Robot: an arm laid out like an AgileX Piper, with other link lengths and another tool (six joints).
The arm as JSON. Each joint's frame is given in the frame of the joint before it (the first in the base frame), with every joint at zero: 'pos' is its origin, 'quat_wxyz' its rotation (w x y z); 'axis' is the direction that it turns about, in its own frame. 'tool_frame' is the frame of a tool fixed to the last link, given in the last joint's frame.
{
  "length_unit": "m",
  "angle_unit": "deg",
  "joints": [
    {
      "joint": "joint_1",
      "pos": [
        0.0,
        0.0,
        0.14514
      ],
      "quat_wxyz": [
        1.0,
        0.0,
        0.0,
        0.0
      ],
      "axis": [
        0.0,
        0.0,
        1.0
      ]
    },
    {
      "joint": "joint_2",
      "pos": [
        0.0,
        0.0,
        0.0
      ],
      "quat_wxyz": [
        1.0,
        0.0,
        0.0,
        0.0
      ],
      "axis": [
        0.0,
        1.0,
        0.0
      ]
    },
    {
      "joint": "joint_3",
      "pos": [
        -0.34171,
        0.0,
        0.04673
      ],
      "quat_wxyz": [
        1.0,
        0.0,
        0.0,
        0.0
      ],
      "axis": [
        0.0,
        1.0,
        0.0
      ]
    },
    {
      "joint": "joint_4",
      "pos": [
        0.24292,
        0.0,
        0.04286
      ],
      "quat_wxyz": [
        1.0,
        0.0,
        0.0,
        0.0
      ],
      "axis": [
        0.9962,
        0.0,
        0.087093
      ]
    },
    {
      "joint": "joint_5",
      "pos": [
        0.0,
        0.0,
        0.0
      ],
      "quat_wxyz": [
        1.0,
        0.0,
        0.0,
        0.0
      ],
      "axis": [
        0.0,
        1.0,
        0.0
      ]
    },
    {
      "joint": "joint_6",
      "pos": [
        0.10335,
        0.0,
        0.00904
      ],
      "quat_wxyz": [
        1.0,
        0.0,
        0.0,
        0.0
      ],
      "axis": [
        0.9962,
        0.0,
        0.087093
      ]
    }
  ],
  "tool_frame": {
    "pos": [
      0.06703,
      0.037,
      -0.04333
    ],
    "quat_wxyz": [
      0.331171,
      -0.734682,
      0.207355,
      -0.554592
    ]
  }
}
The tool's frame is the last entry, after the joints.
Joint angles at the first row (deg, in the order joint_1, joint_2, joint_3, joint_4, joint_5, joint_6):
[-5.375 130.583 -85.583 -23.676 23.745 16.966]
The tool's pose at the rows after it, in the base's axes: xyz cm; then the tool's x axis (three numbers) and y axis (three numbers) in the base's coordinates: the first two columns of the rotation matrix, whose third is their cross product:
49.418, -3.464, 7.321, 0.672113, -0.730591, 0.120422, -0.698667, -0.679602, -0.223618
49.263, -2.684, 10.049, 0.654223, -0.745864, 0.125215, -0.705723, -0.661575, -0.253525
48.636, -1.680, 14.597, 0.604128, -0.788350, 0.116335, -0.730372, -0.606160, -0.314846
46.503, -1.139, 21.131, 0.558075, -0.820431, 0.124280, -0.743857, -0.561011, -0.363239
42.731, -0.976, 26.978, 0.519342, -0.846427, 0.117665, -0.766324, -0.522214, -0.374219
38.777, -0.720, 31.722, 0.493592, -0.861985, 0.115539, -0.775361, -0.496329, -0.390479
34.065, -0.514, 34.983, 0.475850, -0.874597, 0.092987, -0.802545, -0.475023, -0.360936
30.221, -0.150, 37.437, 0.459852, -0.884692, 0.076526, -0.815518, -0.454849, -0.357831
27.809, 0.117, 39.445, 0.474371, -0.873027, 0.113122, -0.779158, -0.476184, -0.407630
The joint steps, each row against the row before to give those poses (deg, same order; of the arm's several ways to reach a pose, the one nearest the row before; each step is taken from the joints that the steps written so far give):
[0.627 -1.726 0.001 0.708 0.354 0.058]
[0.652 -3.298 -0.002 1.893 2.032 0.059]
[0.484 -5.559 0.000 3.459 3.630 1.147]
[0.324 -8.489 0.001 2.019 6.291 0.866]
[0.025 -8.581 0.000 1.291 8.594 0.178]
[0.024 -7.691 0.001 1.049 7.089 -0.224]
[0.132 -6.588 0.001 0.440 8.999 -0.561]
[0.136 -5.489 0.091 0.622 6.213 -0.060]
[0.131 -5.086 1.020 0.563 -0.002 -1.373]

